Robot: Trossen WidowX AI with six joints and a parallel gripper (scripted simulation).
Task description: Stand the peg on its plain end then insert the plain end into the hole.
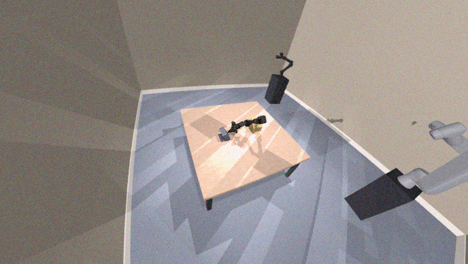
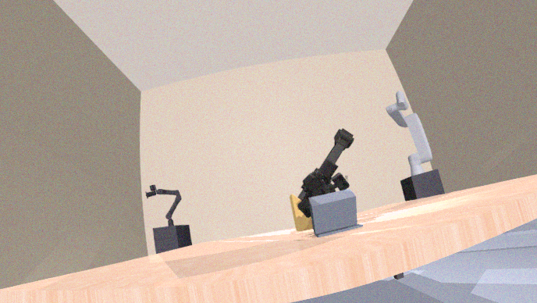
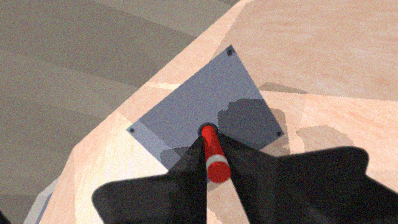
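Now: gripper tip 10 mm below the red peg and 10 mm past it. From my gripper tip the other things lie so: sloped panel (40 mm ahead, 20 mm below).
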